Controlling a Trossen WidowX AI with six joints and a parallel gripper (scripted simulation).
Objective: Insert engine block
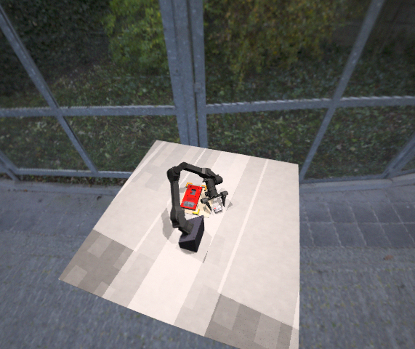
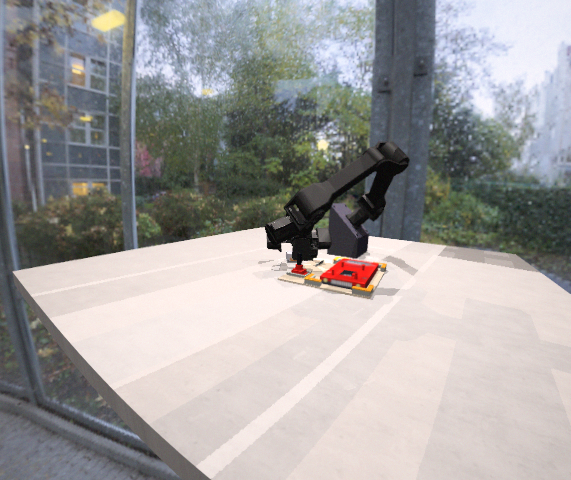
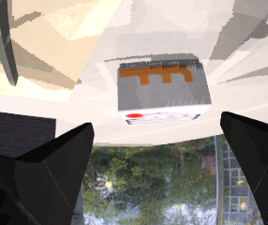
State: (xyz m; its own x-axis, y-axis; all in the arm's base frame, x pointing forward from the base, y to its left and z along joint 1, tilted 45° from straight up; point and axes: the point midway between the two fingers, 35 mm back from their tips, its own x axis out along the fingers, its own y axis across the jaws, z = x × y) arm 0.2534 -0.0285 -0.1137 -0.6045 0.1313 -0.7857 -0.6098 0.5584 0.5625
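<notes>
The engine block is 20 mm below my gripper tip. Round my gripper tip: black peg (130 mm ahead, 90 mm to the left).
</notes>
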